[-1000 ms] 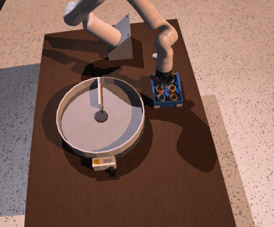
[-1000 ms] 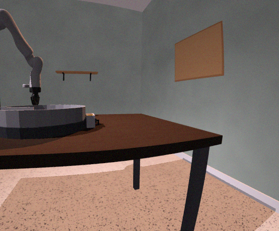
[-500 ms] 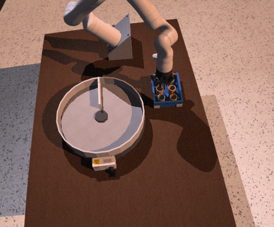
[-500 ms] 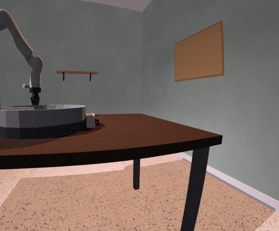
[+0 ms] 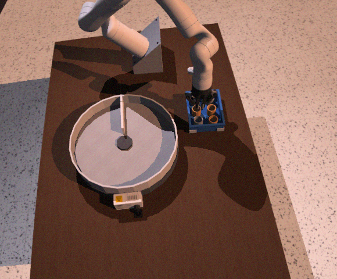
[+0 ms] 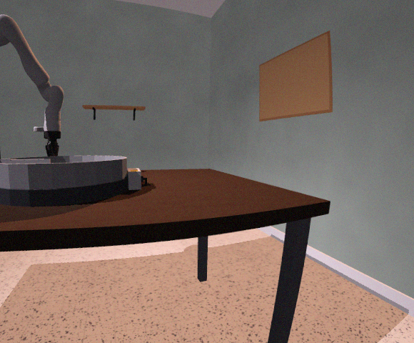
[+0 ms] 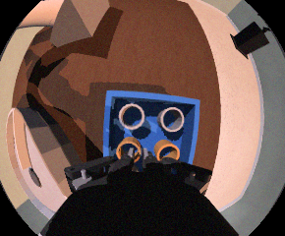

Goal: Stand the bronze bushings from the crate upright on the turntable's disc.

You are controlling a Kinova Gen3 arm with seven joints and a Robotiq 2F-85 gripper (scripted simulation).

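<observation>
Now: the blue crate 40 mm below my hand and 20 mm to the left of it. From my hand the other things lie so: turntable 300 mm to the right, 200 mm ahead, 10 mm below; grey turntable disc 300 mm to the right, 180 mm ahead, 10 mm below.
</observation>
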